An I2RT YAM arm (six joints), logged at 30 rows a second.
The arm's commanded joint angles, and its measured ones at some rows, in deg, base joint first. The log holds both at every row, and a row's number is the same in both.
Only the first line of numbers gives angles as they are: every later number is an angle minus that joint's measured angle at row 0.
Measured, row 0:
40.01 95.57 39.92 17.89 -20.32 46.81
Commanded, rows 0 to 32:
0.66 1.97 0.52 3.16 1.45 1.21
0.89 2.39 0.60 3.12 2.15 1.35
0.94 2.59 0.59 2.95 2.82 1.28
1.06 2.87 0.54 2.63 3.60 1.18
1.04 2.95 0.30 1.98 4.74 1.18
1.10 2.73 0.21 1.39 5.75 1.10
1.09 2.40 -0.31 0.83 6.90 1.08
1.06 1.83 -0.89 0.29 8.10 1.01
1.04 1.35 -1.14 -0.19 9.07 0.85
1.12 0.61 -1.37 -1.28 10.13 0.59
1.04 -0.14 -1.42 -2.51 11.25 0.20
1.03 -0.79 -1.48 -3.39 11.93 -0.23
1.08 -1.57 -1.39 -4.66 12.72 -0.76
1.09 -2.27 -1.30 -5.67 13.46 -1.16
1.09 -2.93 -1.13 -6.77 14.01 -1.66
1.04 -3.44 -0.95 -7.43 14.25 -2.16
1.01 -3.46 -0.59 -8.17 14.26 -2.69
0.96 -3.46 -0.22 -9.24 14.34 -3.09
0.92 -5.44 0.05 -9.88 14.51 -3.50
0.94 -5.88 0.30 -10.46 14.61 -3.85
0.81 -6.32 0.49 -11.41 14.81 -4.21
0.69 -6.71 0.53 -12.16 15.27 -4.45
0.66 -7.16 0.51 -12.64 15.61 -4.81
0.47 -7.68 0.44 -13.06 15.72 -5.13
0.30 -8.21 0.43 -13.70 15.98 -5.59
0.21 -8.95 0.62 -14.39 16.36 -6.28
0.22 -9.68 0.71 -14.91 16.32 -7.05
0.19 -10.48 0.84 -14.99 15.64 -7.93
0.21 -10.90 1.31 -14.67 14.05 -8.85
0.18 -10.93 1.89 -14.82 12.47 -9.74
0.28 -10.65 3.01 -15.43 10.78 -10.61
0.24 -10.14 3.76 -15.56 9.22 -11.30
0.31 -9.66 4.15 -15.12 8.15 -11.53
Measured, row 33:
0.44 -9.57 1.58 -15.21 11.70 -8.22
